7 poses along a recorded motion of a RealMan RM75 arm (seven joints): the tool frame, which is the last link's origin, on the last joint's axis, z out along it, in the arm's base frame.
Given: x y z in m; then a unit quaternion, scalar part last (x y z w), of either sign.
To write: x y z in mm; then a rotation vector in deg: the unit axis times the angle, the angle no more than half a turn. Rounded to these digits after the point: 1 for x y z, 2 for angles.
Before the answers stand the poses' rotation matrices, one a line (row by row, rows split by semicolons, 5 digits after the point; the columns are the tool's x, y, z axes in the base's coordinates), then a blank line. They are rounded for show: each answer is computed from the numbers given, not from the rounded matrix.
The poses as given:
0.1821 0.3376 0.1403 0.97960 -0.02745 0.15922 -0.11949
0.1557 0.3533 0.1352 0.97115 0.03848 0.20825 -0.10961
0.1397 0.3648 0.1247 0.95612 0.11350 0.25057 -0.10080
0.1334 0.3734 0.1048 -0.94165 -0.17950 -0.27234 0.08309
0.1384 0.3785 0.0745 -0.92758 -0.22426 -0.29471 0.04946
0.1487 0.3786 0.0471 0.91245 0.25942 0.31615 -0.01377
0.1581 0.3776 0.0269 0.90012 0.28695 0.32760 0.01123
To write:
0.94779 -0.01573 0.31850; -0.09183 -0.96994 0.22536; 0.30538 -0.24285 -0.92074
0.91030 0.12039 0.39605; 0.02909 -0.97301 0.22892; 0.41292 -0.19687 -0.88923
0.84866 0.26756 0.45627; 0.16653 -0.95391 0.24963; 0.50203 -0.13588 -0.85411
0.78722 0.38331 0.48307; 0.29280 -0.92175 0.25425; 0.54273 -0.05871 -0.83785
0.72571 0.44519 0.52455; 0.38689 -0.89452 0.22394; 0.56892 0.04043 -0.82140
0.66550 0.48212 0.56980; 0.46471 -0.86502 0.18916; 0.58408 0.13890 -0.79972
0.62068 0.50922 0.59620; 0.52393 -0.83507 0.16779; 0.58331 0.20823 -0.78511

182.1 337.6 140.3 -164.06 4.60 -26.67
155.7 353.3 135.2 -163.57 -6.48 -35.08
139.7 364.8 124.7 -161.86 -19.21 -42.42
133.4 373.4 104.8 -161.08 -30.71 -46.59
138.4 378.5 74.5 -161.90 -39.14 -51.44
148.7 378.6 47.1 -162.82 -46.29 -56.41
158.1 377.6 26.9 160.87 51.28 58.55

